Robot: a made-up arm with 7 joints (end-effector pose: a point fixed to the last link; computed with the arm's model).
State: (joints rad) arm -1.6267 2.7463 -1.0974 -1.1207 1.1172 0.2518 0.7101
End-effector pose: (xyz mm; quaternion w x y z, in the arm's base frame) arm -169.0 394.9 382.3 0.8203 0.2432 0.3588 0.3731
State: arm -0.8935 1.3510 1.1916 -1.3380 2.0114 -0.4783 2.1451
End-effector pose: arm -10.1 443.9 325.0 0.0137 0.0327 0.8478 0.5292
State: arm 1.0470 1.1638 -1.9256 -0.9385 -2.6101 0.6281 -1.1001
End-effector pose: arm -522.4 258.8 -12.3 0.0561 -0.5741 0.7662 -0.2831
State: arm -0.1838 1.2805 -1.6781 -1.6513 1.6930 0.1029 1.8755
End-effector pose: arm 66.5 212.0 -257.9 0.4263 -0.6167 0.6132 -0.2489
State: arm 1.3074 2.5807 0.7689 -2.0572 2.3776 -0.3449 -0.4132
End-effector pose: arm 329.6 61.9 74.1 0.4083 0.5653 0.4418 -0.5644
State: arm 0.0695 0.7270 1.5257 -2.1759 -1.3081 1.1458 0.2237
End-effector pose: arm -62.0 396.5 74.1 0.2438 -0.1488 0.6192 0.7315
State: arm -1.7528 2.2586 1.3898 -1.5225 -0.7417 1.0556 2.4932
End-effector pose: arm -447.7 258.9 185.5 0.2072 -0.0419 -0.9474 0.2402
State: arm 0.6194 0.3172 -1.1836 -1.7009 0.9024 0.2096 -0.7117
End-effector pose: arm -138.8 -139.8 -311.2 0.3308 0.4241 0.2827 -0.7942
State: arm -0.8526 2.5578 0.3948 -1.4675 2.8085 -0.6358 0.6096
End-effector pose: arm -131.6 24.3 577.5 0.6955 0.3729 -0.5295 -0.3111
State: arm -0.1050 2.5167 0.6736 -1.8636 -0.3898 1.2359 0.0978
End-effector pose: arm 155.5 20.4 510.1 0.1081 0.4640 0.3754 0.7950
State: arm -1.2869 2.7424 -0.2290 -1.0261 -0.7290 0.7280 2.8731
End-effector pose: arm -254.8 233.6 565.3 0.6666 0.3812 -0.3218 0.5539
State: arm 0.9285 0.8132 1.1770 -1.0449 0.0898 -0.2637 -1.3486
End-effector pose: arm -243.6 509.2 29.8 0.3839 -0.4519 -0.7845 -0.1816
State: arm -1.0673 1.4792 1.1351 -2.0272 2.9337 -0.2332 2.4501
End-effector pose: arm -100.3 325.2 339.9 0.3056 0.1688 0.2345 0.9072
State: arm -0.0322 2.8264 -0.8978 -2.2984 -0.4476 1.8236 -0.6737
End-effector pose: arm 136.5 213.4 289.8 0.7738 -0.1144 -0.4239 -0.4566
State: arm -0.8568 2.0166 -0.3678 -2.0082 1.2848 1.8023 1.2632
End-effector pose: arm 189.5 180.0 314.6 0.5995 0.0675 0.7934 -0.0811
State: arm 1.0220 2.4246 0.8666 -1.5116 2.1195 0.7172 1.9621
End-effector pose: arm 410.9 112.7 254.1 0.6817 -0.4043 0.4953 -0.3557
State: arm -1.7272 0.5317 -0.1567 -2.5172 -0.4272 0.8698 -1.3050
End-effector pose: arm 169.1 -54.5 350.0 0.3639 0.4299 0.1333 0.8155
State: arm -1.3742 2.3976 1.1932 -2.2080 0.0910 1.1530 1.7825
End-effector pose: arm -303.2 11.9 304.0 0.5541 0.4614 -0.6333 0.2813
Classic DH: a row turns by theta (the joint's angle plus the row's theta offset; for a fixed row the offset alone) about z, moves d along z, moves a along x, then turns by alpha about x. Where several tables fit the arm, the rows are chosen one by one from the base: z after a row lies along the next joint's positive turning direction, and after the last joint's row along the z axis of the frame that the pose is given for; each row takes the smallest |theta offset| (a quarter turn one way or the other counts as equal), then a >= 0, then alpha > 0; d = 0 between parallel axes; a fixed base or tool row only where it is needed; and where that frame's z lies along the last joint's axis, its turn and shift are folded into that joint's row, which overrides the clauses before.
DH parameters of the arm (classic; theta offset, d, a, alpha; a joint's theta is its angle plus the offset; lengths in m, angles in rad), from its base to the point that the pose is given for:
base (fixed): 0 0.1225 -0.0144 -1.2217
joint 1: 1.5708 -0.0207 0.025 1.5708
joint 2: 1.2217 -0.0126 0.022 -1.5708
joint 3: -1.5708 -0.382 0.0669 -1.5708
joint 4: 0 0.0251 -0.0003 1.5708
joint 5: 0 -0.2207 -0.006 -1.5708
joint 6: 0 -0.027 0.0151 1.5708
joint 7: 0.113 -0.0116 -0.0216 1.9167
tool (fixed): -2.5311 -0.0022 0 0

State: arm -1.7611 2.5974 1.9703 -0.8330 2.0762 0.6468 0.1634
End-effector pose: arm -467.7 282.3 -14.6 0.1508 0.5634 -0.8074 0.0890
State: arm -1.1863 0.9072 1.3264 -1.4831 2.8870 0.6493 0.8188
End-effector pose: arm 146.4 452.8 215.3 0.1087 0.1368 -0.7052 -0.6872
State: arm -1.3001 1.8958 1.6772 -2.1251 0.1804 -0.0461 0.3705
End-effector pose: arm -269.5 221.0 245.7 0.2247 0.2192 -0.4753 0.8219
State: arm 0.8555 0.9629 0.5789 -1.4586 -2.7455 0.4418 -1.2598
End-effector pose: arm -47.9 474.7 -46.3 0.9371 0.0530 0.2540 -0.2333
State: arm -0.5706 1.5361 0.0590 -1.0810 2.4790 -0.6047 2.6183
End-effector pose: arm 239.9 423.9 319.0 0.2135 -0.4321 -0.7509 -0.4515
